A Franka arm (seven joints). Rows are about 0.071 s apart.
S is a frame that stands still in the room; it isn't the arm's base.
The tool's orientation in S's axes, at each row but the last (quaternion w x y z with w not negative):
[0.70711, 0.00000, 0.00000, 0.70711]
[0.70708, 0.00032, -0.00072, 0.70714]
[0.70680, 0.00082, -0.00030, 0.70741]
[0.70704, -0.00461, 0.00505, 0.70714]
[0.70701, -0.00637, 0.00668, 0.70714]
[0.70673, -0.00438, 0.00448, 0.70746]
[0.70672, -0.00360, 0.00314, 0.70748]
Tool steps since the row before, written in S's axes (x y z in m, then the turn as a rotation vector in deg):
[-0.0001, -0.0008, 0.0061, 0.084, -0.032, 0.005]
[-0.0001, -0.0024, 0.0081, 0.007, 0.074, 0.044]
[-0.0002, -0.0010, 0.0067, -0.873, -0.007, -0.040]
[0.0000, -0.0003, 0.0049, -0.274, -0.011, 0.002]
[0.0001, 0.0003, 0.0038, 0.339, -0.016, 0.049]
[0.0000, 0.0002, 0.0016, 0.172, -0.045, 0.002]
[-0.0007, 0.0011, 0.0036, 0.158, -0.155, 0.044]
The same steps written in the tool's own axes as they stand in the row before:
[-0.0008, 0.0001, 0.0061, -0.032, -0.084, 0.005]
[-0.0024, 0.0001, 0.0081, 0.074, -0.007, 0.044]
[-0.0010, 0.0002, 0.0067, -0.006, 0.873, -0.041]
[-0.0004, 0.0000, 0.0049, -0.011, 0.274, 0.002]
[0.0002, -0.0001, 0.0038, -0.017, -0.339, 0.049]
[0.0002, 0.0000, 0.0016, -0.045, -0.172, 0.001]
[0.0011, 0.0007, 0.0036, -0.156, -0.158, 0.042]

